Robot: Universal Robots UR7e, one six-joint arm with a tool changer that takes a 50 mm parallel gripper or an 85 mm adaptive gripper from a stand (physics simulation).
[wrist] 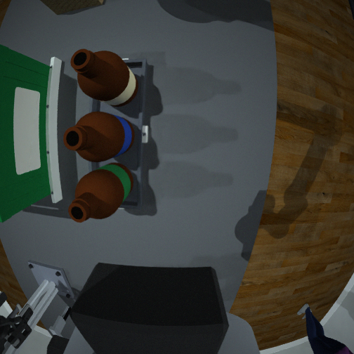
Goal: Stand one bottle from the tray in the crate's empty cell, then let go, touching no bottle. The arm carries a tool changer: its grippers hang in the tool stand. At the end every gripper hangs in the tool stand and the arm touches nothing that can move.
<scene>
The picture shows: a cream-labelled bottle, a brown bottle and a white rail.
</scene>
